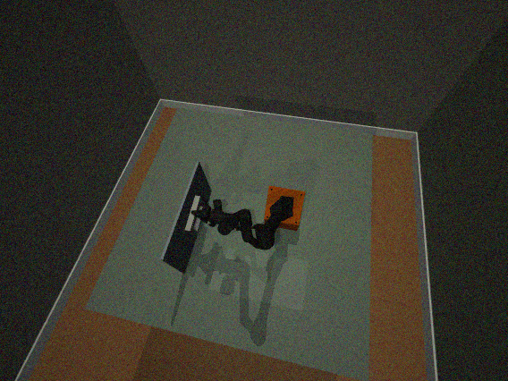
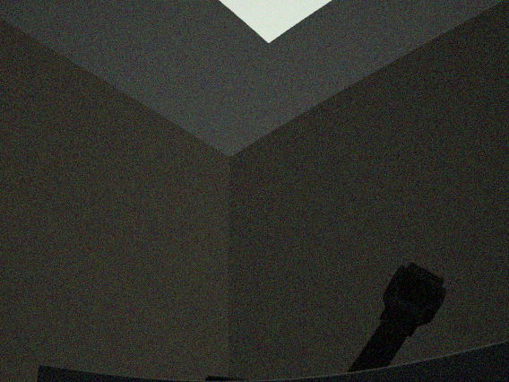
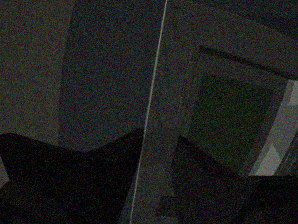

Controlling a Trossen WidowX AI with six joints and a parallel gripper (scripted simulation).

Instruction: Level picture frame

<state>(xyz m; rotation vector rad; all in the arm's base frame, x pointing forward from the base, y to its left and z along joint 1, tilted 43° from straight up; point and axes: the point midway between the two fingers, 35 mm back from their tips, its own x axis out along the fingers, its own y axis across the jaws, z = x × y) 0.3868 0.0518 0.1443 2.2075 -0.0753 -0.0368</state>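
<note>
Now: the picture frame 50 mm below my gripper tip. The rest, counted from my gripper tip: wall panel 10 mm ahead, 10 mm to the left, 60 mm below.
</note>
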